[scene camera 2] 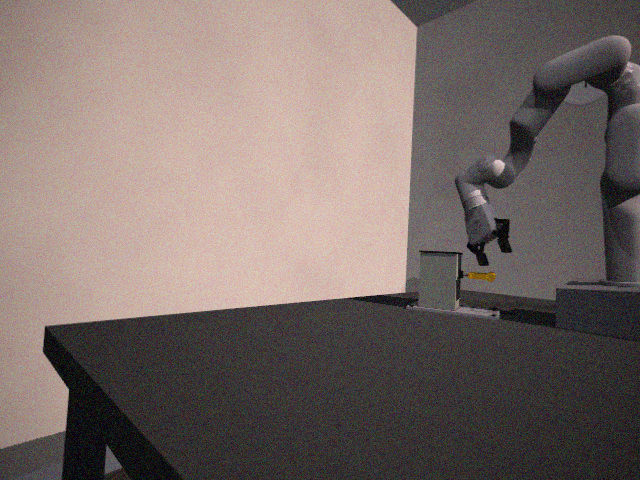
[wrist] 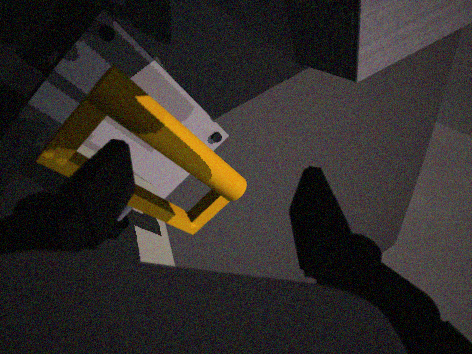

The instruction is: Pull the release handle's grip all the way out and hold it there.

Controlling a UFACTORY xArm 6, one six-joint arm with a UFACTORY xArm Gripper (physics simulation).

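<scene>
The release handle's yellow grip (scene camera 2: 481, 276) (wrist: 220, 172) is a loop with a thick round bar. It stands out level from the side of a pale upright box (scene camera 2: 438, 281), joined by a short thin rod. My gripper (scene camera 2: 494, 258) (wrist: 215, 177) is open and empty, tilted, a little above the grip and apart from it in the scene view. In the wrist view the grip shows beyond the fingers, nearer the left finger, which hides part of its frame and the rod's joint.
The box stands on a light base plate (scene camera 2: 480, 313) (wrist: 200, 125) with holes at its corners. The robot's grey pedestal (scene camera 2: 594, 312) is right of it in the scene view. The dark table top (scene camera 2: 310, 382) stretches in front, and a pale wall (scene camera 2: 206, 155) rises behind.
</scene>
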